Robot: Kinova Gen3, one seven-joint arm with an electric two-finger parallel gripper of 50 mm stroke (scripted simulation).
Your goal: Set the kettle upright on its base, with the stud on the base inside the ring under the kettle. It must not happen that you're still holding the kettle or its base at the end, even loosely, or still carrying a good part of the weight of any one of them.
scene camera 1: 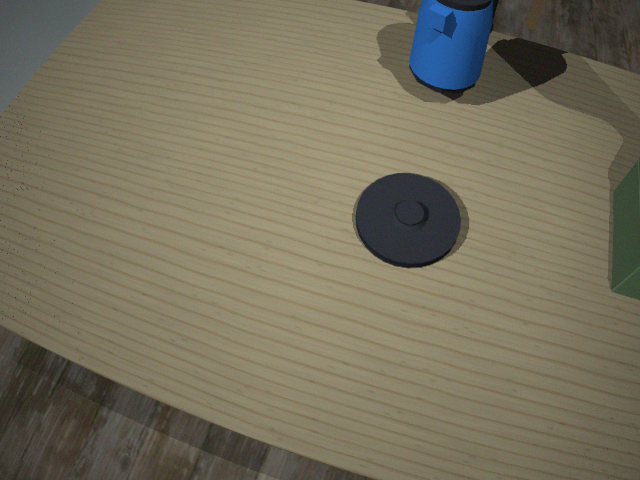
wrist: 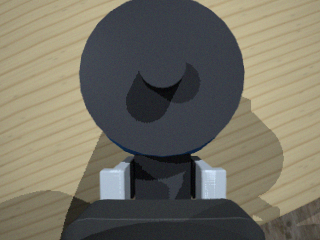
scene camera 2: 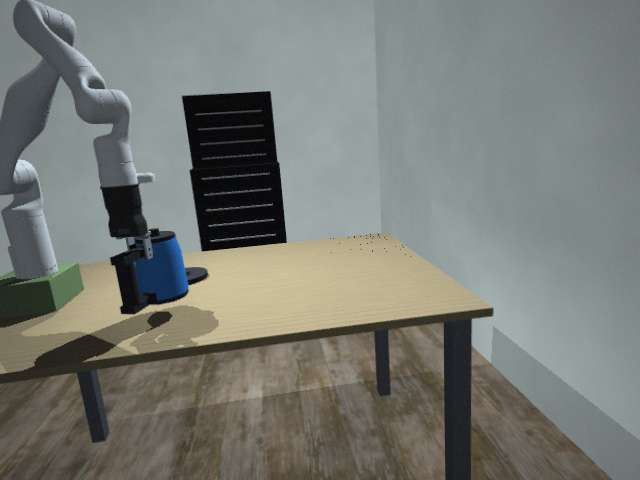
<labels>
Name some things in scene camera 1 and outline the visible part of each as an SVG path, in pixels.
A round black base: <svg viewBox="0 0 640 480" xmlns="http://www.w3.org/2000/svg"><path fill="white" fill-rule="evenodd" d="M371 183L359 198L356 208L356 228L362 243L374 256L397 267L420 268L438 262L451 251L460 233L461 216L456 201L441 184L426 176L414 173L394 173L381 177Z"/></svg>
</labels>
